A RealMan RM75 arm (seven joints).
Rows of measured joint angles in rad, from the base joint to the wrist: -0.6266, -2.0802, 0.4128, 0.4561, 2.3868, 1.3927, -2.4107; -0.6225, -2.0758, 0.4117, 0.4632, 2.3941, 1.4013, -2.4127; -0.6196, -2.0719, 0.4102, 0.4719, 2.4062, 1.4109, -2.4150; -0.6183, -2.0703, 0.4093, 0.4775, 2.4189, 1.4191, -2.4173; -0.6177, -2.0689, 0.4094, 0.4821, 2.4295, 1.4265, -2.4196; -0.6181, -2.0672, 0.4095, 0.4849, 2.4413, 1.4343, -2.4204; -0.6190, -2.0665, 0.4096, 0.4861, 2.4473, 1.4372, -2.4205; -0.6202, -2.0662, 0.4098, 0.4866, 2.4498, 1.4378, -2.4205; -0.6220, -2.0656, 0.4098, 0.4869, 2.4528, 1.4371, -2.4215; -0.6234, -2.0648, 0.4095, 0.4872, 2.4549, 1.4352, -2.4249; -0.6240, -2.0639, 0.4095, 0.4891, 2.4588, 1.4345, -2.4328; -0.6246, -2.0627, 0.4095, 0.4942, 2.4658, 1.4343, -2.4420; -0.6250, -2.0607, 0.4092, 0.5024, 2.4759, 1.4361, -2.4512; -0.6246, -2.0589, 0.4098, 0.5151, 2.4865, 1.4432, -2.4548; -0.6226, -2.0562, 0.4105, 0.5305, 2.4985, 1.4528, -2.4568; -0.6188, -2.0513, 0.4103, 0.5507, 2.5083, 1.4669, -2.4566; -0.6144, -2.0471, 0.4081, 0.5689, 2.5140, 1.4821, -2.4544; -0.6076, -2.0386, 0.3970, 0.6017, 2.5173, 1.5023, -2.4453; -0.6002, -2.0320, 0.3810, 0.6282, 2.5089, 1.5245, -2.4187; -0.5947, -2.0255, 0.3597, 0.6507, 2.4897, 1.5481, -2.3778; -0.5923, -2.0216, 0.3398, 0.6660, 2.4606, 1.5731, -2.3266; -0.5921, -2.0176, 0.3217, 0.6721, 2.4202, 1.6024, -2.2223; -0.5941, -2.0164, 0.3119, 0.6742, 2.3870, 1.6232, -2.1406
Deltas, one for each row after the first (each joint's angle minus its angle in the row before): 0.0041, 0.0044, -0.0011, 0.0071, 0.0073, 0.0086, -0.0020; 0.0029, 0.0039, -0.0015, 0.0087, 0.0121, 0.0096, -0.0023; 0.0013, 0.0016, -0.0009, 0.0056, 0.0127, 0.0082, -0.0023; 0.0006, 0.0014, 0.0001, 0.0046, 0.0106, 0.0074, -0.0023; -0.0004, 0.0017, 0.0001, 0.0028, 0.0118, 0.0078, -0.0008; -0.0009, 0.0007, 0.0001, 0.0012, 0.0060, 0.0029, -0.0001; -0.0012, 0.0003, 0.0002, 0.0005, 0.0025, 0.0006, 0.0000; -0.0018, 0.0006, 0.0000, 0.0003, 0.0030, -0.0007, -0.0010; -0.0014, 0.0008, -0.0003, 0.0003, 0.0021, -0.0019, -0.0034; -0.0006, 0.0009, 0.0000, 0.0019, 0.0039, -0.0007, -0.0079; -0.0006, 0.0012, 0.0000, 0.0051, 0.0070, -0.0002, -0.0092; -0.0004, 0.0020, -0.0003, 0.0082, 0.0101, 0.0018, -0.0092; 0.0004, 0.0018, 0.0006, 0.0127, 0.0106, 0.0071, -0.0036; 0.0020, 0.0027, 0.0007, 0.0154, 0.0120, 0.0096, -0.0020; 0.0038, 0.0049, -0.0002, 0.0202, 0.0098, 0.0141, 0.0002; 0.0044, 0.0042, -0.0022, 0.0182, 0.0057, 0.0152, 0.0022; 0.0068, 0.0085, -0.0111, 0.0328, 0.0033, 0.0202, 0.0091; 0.0074, 0.0066, -0.0160, 0.0265, -0.0084, 0.0222, 0.0266; 0.0055, 0.0065, -0.0213, 0.0225, -0.0192, 0.0236, 0.0409; 0.0024, 0.0039, -0.0199, 0.0153, -0.0291, 0.0250, 0.0512; 0.0002, 0.0040, -0.0181, 0.0061, -0.0404, 0.0293, 0.1043; -0.0020, 0.0012, -0.0098, 0.0021, -0.0332, 0.0208, 0.0817
